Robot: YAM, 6 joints.
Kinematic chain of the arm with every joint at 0, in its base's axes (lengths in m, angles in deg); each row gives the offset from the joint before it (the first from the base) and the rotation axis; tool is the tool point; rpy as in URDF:
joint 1: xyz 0 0 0.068 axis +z
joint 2: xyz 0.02 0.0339 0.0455 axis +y
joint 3: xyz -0.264 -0.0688 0 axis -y
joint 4: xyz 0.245 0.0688 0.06 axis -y
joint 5: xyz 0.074 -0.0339 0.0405 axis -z
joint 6: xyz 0.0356 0 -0.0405 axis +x
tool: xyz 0 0 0 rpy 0 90 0
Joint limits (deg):
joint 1: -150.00..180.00
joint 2: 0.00..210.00
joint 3: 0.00..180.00
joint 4: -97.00..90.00
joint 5: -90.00..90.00
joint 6: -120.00..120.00
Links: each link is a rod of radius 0.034 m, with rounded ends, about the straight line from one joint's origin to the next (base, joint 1, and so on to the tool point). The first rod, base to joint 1, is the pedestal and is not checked.
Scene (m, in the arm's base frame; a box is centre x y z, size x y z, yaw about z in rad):
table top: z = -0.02
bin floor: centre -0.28 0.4 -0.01 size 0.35 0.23 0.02 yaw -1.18
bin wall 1: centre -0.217 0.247 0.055 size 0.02 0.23 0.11 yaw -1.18
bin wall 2: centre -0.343 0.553 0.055 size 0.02 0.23 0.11 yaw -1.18
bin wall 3: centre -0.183 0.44 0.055 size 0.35 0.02 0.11 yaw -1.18
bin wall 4: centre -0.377 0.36 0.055 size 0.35 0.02 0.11 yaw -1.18
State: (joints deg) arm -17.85 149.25 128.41 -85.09 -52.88 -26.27
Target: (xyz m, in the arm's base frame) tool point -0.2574 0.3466 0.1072
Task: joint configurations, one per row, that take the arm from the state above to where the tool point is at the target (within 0.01 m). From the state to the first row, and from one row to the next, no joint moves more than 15 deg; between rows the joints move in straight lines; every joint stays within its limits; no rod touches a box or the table.
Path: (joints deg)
1: -3.81 147.89 127.64 -85.99 -53.42 -26.27
2: 10.24 146.53 126.87 -86.90 -53.96 -26.27
3: 24.28 145.16 126.10 -87.80 -54.50 -26.27
4: 38.32 143.80 125.33 -88.70 -55.03 -26.27
5: 52.36 142.44 124.57 -89.61 -55.57 -26.27
6: 66.41 141.08 123.80 -90.51 -56.11 -26.27
7: 80.45 139.71 123.03 -91.42 -56.65 -26.27
8: 94.49 138.35 122.26 -92.32 -57.19 -26.27
9: 108.53 136.99 121.49 -93.22 -57.73 -26.27
10: 122.58 135.63 120.72 -94.13 -58.26 -26.27
11: 122.60 146.68 115.95 -92.63 -57.64 -26.27

